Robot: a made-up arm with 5 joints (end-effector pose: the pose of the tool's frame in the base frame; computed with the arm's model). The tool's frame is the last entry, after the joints. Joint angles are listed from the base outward.
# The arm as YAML. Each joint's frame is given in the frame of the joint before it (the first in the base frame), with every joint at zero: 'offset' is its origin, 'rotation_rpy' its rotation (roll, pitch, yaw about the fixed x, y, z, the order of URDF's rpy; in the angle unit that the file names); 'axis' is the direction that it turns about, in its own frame. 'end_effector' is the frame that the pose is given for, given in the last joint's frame.
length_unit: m
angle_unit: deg
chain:
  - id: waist
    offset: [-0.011, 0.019, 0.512]
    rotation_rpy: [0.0, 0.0, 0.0]
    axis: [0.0, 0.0, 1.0]
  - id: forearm
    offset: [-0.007, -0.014, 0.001]
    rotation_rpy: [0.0, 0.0, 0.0]
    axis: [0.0, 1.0, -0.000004]
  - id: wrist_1
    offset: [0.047, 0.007, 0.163]
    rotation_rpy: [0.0, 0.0, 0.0]
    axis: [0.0, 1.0, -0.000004]
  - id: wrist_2
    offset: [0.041, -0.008, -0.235]
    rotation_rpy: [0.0, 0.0, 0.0]
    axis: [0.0, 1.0, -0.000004]
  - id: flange
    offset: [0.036, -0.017, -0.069]
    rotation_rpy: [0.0, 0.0, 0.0]
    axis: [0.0, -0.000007, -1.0]
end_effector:
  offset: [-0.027, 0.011, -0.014]
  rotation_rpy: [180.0, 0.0, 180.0]
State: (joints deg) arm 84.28 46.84 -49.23 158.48 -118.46
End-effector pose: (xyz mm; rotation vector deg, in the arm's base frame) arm 62.2 137.6 417.1 23.79 4.78 -33.68
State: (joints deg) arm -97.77 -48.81 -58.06 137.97 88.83
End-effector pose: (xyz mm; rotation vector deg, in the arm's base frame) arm -30.8 -90.5 668.1 -148.72 8.57 -3.23
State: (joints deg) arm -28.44 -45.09 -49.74 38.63 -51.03
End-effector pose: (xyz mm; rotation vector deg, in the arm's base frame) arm 157.2 -124.5 684.5 -25.49 127.63 -44.42
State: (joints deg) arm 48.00 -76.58 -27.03 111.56 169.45
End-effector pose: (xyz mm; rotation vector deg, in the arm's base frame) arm 95.1 80.3 600.6 154.45 86.59 -11.65
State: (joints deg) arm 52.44 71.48 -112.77 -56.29 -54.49
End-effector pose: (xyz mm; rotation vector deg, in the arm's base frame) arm 288.3 330.2 392.9 -66.23 49.07 -1.68
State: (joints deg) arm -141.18 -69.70 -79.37 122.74 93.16
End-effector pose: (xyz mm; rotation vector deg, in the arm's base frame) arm -31.9 9.4 783.4 138.15 -70.91 -14.78
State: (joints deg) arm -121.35 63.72 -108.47 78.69 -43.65
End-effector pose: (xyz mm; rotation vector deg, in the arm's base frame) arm -211.6 -228.3 331.2 -105.45 -130.92 -50.86
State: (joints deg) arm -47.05 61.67 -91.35 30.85 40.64
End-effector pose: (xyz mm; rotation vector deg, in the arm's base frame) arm 210.6 -228.0 281.7 -123.88 -128.98 -0.10
